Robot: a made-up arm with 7 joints.
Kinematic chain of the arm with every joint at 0, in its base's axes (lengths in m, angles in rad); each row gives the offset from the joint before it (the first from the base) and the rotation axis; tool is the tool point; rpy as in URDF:
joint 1: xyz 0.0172 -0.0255 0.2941 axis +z
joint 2: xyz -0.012 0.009 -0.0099 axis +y
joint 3: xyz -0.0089 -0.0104 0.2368 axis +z
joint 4: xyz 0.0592 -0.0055 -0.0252 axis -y
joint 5: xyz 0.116 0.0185 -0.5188 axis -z
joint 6: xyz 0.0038 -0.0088 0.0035 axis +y
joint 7: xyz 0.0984 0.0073 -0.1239 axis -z
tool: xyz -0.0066 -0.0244 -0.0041 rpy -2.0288 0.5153 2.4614
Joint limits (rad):
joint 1: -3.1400..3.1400
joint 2: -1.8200..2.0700
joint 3: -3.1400..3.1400
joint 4: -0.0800..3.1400
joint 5: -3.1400..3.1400
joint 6: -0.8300..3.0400
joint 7: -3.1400..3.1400
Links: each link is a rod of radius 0.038 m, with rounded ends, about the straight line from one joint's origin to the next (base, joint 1, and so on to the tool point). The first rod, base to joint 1, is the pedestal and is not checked.
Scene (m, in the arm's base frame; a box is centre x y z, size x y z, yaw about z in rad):
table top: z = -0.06
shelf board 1: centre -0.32 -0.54 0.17 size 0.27 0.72 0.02 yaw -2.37
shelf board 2: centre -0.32 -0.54 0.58 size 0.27 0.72 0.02 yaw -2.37
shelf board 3: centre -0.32 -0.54 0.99 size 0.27 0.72 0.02 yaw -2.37
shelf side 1: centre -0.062 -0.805 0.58 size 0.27 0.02 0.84 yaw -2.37
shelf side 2: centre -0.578 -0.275 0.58 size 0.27 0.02 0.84 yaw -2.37
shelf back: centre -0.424 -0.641 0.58 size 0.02 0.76 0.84 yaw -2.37
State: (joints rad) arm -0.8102 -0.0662 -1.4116 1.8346 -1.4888 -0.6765 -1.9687
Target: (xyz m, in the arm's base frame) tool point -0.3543 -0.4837 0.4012
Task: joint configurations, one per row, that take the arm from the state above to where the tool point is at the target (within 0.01 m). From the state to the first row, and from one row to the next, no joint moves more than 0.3 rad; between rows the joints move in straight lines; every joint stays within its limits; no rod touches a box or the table.
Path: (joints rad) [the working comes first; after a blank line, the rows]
Joints at the target: -0.9874 -0.0316 -1.5485 1.2292 -1.7848 -0.8300 -2.0053
Straight joint move there: touches shelf board 2.

1: -0.6515 0.0099 -1.3298 1.7871 -1.7233 -0.7277 -1.7556
2: -0.4928 0.0860 -1.2480 1.7397 -1.9578 -0.7788 -1.5426
3: -0.3341 0.1620 -1.1663 1.6922 -2.1923 -0.8300 -1.3295
4: -0.1187 0.2426 -1.3633 1.4111 -2.1429 -0.8300 -1.2375
5: 0.0966 0.3231 -1.5603 1.1300 -2.0936 -0.8300 -1.1454
6: -0.1744 0.2344 -1.5574 1.1548 -2.0164 -0.8300 -1.3604
7: -0.4454 0.1458 -1.5544 1.1796 -1.9392 -0.8300 -1.5753
8: -0.7164 0.0571 -1.5515 1.2044 -1.8620 -0.8300 -1.7903
9: -0.9874 -0.0316 -1.5485 1.2292 -1.7848 -0.8300 -2.0053

